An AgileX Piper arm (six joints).
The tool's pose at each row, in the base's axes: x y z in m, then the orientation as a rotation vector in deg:
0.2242 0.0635 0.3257 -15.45 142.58 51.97
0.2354 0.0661 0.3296 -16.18 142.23 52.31
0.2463 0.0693 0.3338 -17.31 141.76 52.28
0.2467 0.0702 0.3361 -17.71 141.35 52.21
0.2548 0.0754 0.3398 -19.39 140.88 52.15
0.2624 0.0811 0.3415 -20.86 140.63 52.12
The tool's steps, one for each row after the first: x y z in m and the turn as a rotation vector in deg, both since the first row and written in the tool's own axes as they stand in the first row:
-0.0117 0.0004 0.0032 -0.43 -0.01 -0.49
-0.0233 0.0015 0.0064 -0.69 -0.07 -1.37
-0.0248 0.0033 0.0056 -0.78 -0.32 -1.78
-0.0338 0.0066 0.0095 -1.13 -0.18 -3.02
-0.0414 0.0093 0.0148 -1.42 0.10 -4.03

